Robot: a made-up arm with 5 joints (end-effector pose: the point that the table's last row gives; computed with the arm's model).
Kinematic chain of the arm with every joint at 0, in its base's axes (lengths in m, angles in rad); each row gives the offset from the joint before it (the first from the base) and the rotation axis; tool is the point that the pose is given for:
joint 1: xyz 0 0 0.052 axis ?
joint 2: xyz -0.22 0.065 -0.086 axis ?
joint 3: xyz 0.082 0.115 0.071 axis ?
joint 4: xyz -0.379 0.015 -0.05 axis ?
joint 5: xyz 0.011 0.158 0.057 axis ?
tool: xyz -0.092 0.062 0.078
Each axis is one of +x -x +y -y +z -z.
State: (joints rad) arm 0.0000 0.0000 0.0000 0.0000 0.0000
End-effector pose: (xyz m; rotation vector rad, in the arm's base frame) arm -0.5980 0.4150 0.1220 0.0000 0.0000 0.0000
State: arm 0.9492 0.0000 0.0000 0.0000 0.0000
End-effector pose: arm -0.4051 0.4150 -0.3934 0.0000 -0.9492 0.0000
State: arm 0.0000 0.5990 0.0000 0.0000 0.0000
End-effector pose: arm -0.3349 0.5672 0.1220 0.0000 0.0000 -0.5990
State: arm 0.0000 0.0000 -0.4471 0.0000 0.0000
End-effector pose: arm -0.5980 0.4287 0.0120 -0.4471 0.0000 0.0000
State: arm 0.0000 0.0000 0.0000 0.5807 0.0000
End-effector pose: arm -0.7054 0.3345 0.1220 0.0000 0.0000 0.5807
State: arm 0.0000 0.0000 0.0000 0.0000 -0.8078
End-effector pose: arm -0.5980 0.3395 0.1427 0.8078 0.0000 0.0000
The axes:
joint 1: -y
joint 2: -z
joint 3: +x
joint 4: +z
joint 5: -x

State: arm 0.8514 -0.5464 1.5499 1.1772 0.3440
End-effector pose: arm -0.4897 -0.1739 -0.4775 0.8092 -1.3076 1.7514
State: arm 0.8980 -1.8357 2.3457 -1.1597 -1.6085
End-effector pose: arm -0.1045 -0.1798 -0.0394 1.2761 1.3747 -0.9225
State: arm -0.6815 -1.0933 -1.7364 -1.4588 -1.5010
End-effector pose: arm -0.4504 -0.0537 0.2490 0.8482 -0.8043 0.6422
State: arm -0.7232 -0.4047 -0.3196 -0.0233 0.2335
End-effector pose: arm -0.5524 0.2648 0.5003 -0.3839 0.5838 0.5473
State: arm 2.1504 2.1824 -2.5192 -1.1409 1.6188
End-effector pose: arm 0.1777 0.2027 -0.0815 -1.0631 2.2591 -1.1829
